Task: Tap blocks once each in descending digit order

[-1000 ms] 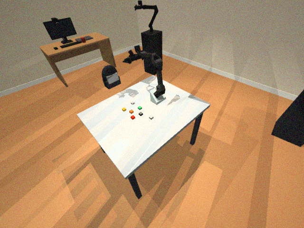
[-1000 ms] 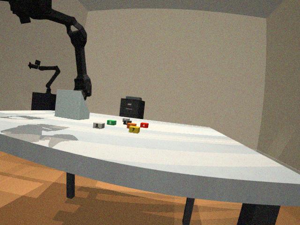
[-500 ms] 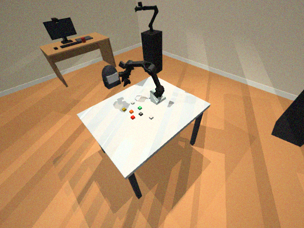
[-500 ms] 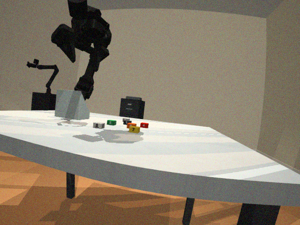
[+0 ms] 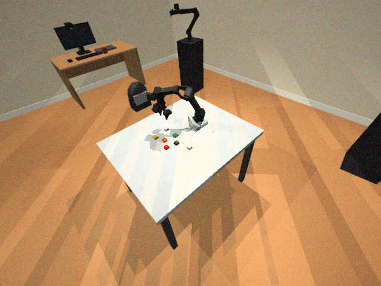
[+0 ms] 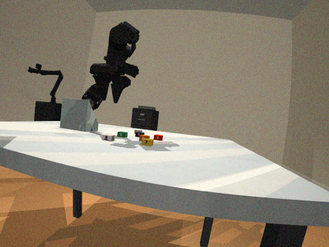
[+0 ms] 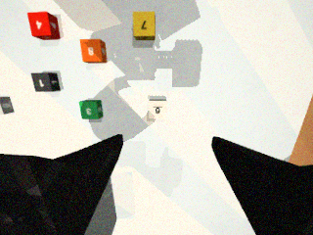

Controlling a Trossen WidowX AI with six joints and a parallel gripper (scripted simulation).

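Now: gripper tip 40 mm short of the grey block, 320 mm to the right of it and 120 mm above it. Round my gripper tip: yellow block: 140 mm ahead, 20 mm to the left, 120 mm below; then white block: 10 mm to the left, 120 mm below; then green block: 20 mm ahead, 130 mm to the left, 120 mm below.
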